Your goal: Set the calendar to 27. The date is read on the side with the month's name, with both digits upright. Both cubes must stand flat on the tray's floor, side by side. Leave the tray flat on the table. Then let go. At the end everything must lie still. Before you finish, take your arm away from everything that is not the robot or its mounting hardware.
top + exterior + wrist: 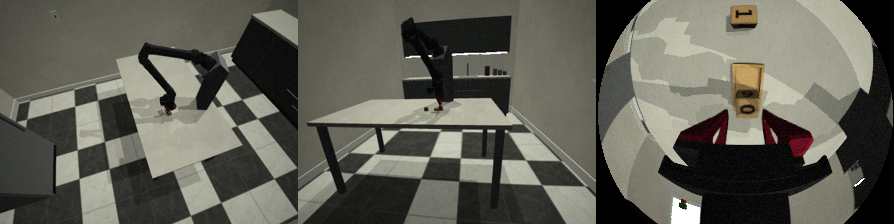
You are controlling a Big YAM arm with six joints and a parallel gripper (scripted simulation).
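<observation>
The wooden tray lies 1 cm behind my hand, 2 cm to the right of it and 5 cm below it.
</observation>
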